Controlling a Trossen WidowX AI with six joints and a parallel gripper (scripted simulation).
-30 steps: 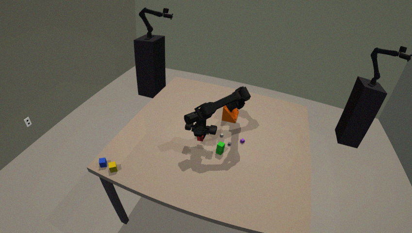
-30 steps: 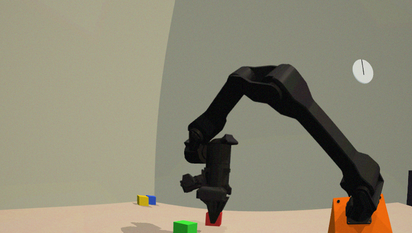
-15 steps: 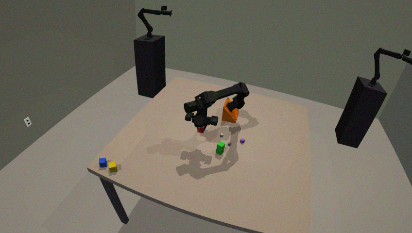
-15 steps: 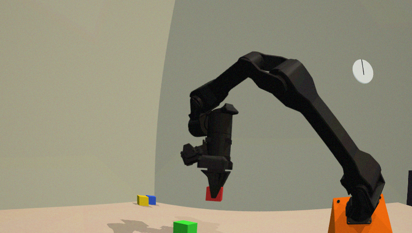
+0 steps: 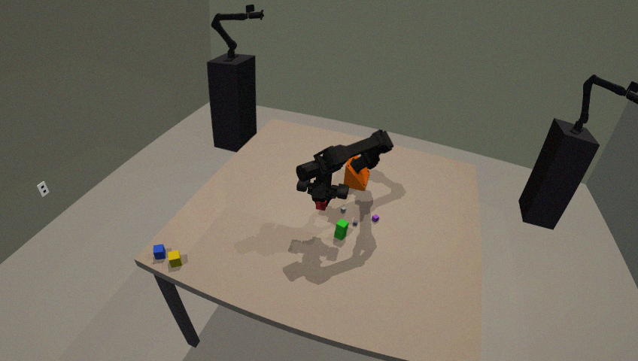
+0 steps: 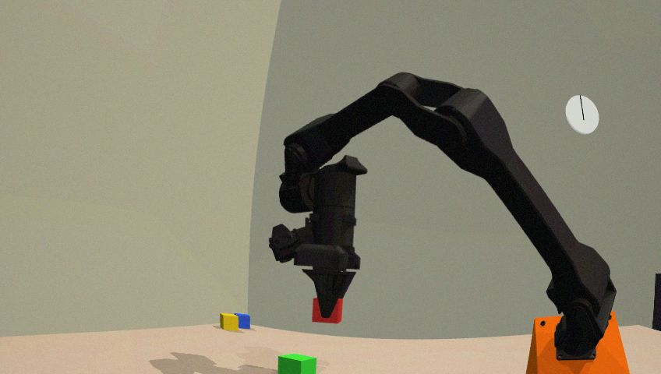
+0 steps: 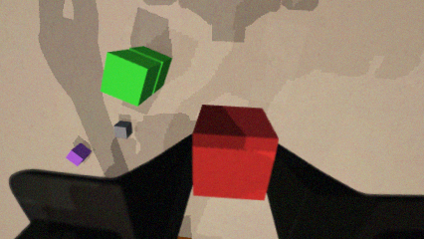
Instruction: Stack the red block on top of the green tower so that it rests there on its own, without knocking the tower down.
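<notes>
Now: gripper tip 130 mm to the right of the grey block, 120 mm above it and 80 mm past it. Round my gripper tip: red block 10 mm above; then purple block 200 mm to the left, 140 mm behind, 110 mm below; then white block 140 mm behind, 120 mm below, 60 mm to the left.
</notes>
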